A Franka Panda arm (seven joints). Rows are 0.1 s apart.
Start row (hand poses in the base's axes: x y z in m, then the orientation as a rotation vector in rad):
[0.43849, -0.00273, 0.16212, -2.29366, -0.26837, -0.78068]
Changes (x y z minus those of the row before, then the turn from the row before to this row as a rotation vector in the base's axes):
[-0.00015, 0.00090, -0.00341, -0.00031, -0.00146, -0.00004]
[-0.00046, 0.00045, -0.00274, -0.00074, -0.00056, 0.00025]
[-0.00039, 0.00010, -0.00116, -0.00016, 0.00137, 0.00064]
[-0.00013, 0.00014, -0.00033, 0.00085, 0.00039, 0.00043]
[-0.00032, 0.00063, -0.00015, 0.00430, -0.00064, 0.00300]
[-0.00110, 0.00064, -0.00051, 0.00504, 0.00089, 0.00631]
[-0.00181, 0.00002, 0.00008, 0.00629, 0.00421, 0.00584]
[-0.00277, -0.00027, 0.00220, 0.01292, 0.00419, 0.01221]
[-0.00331, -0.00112, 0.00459, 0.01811, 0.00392, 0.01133]
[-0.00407, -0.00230, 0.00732, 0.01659, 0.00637, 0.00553]
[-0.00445, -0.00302, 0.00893, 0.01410, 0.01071, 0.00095]
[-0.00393, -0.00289, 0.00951, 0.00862, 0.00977, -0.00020]
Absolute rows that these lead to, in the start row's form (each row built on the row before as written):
[0.43834, -0.00183, 0.15871, -2.29348, -0.26913, -0.78241]
[0.43788, -0.00138, 0.15597, -2.29391, -0.27000, -0.78296]
[0.43749, -0.00128, 0.15481, -2.29432, -0.27017, -0.78104]
[0.43736, -0.00114, 0.15448, -2.29352, -0.27010, -0.78034]
[0.43704, -0.00051, 0.15433, -2.28838, -0.27184, -0.77944]
[0.43594, 0.00013, 0.15382, -2.28205, -0.27626, -0.77506]
[0.43413, 0.00015, 0.15390, -2.27577, -0.27806, -0.76704]
[0.43136, -0.00012, 0.15610, -2.26132, -0.28402, -0.75566]
[0.42805, -0.00124, 0.16069, -2.24214, -0.28680, -0.74499]
[0.42398, -0.00354, 0.16801, -2.22686, -0.28265, -0.73464]
[0.41953, -0.00656, 0.17694, -2.21657, -0.27244, -0.72189]
[0.41560, -0.00945, 0.18645, -2.21144, -0.26377, -0.71091]

